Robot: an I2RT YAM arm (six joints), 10 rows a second.
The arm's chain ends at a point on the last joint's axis. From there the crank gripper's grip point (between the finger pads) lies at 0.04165 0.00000 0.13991 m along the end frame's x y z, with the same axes.
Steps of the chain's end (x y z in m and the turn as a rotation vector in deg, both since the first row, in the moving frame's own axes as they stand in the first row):
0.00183 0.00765 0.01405 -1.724 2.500 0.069
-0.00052 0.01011 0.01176 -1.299 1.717 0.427
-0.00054 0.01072 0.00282 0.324 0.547 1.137
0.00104 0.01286 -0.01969 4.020 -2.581 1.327
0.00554 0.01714 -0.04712 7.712 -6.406 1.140
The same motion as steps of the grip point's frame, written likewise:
0.00789 0.01188 0.01204 -1.724 2.500 0.069
0.00364 0.01359 0.01041 -1.299 1.717 0.427
0.00079 0.01077 0.00242 0.324 0.547 1.137
-0.00519 0.00388 -0.01827 4.020 -2.581 1.327
-0.01010 -0.00124 -0.04457 7.712 -6.406 1.140

